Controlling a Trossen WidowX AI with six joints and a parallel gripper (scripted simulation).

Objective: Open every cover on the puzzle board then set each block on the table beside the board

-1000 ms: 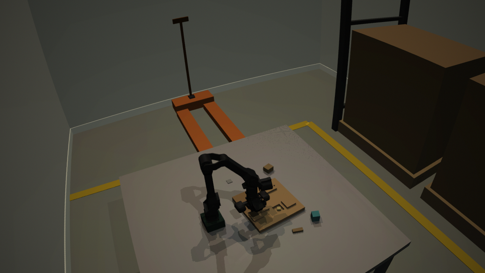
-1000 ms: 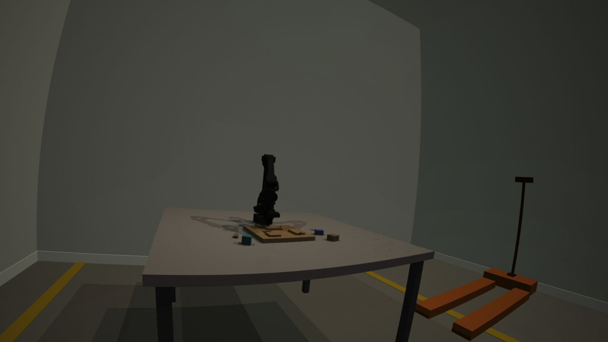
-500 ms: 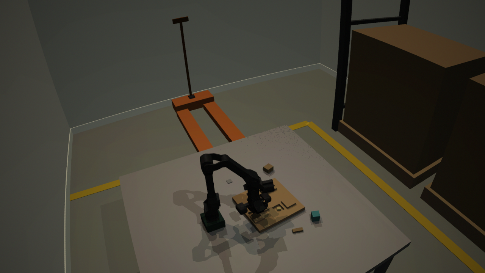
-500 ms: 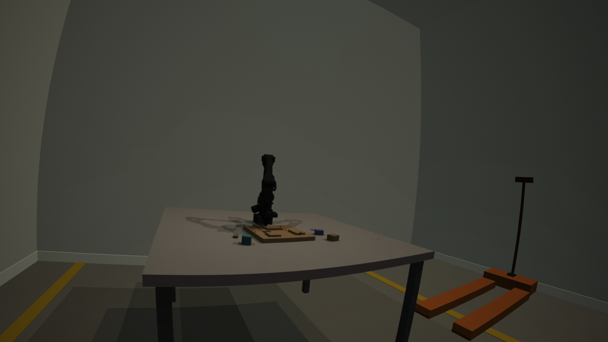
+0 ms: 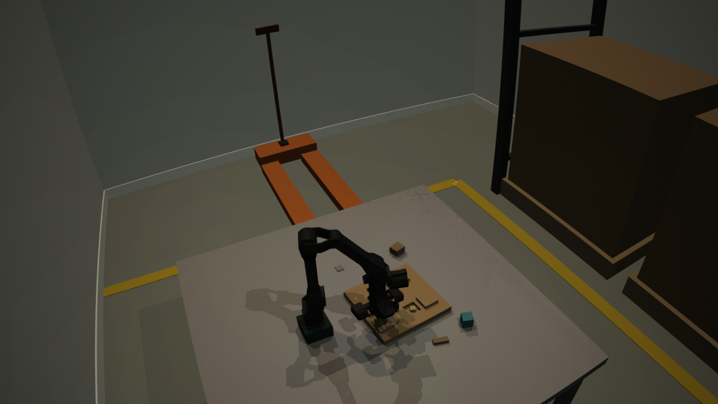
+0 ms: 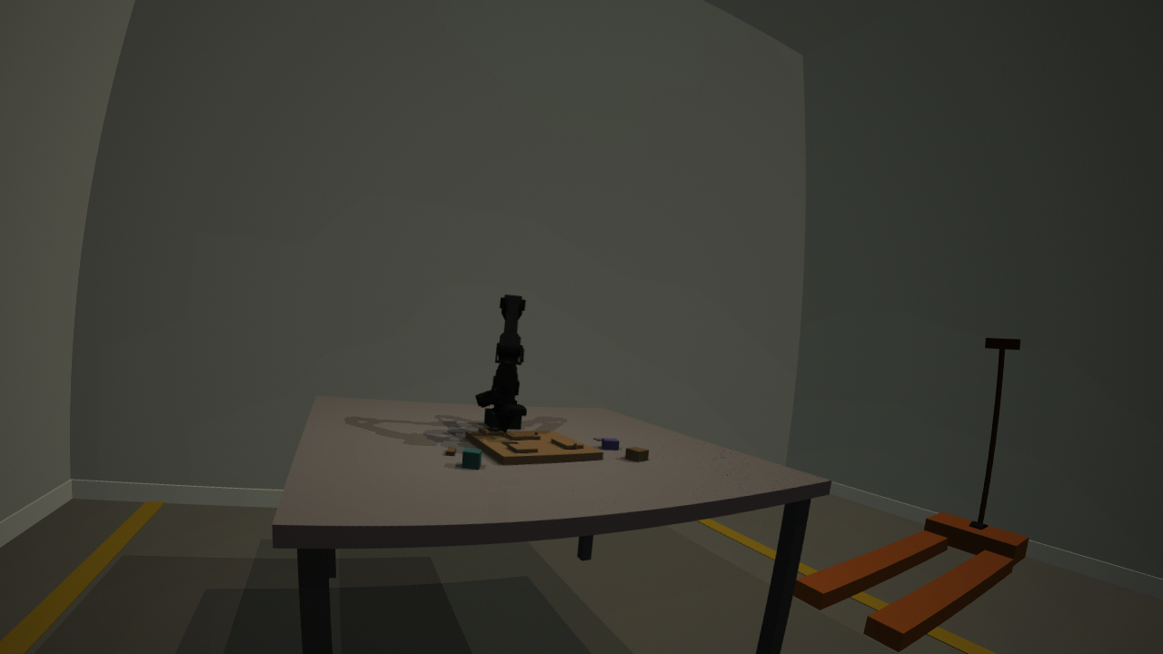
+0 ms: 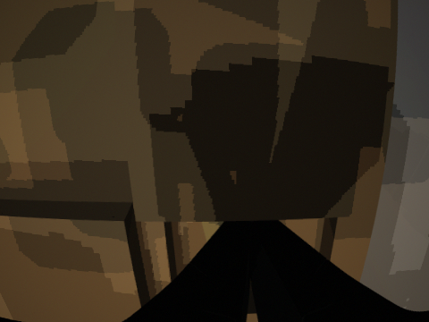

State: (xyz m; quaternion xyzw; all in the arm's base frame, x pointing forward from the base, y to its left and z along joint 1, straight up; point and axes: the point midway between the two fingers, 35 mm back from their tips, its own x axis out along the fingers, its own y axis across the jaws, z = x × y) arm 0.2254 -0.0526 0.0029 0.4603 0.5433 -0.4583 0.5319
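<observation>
My gripper tip is 100 mm short of the wooden puzzle board and 60 mm to the right of it. Also, from my gripper tip: purple block: 310 mm to the left, 90 mm ahead, 10 mm below; teal block: 290 mm ahead, 150 mm to the right; small flat brown piece: 180 mm to the right, 160 mm ahead, 20 mm below.
</observation>
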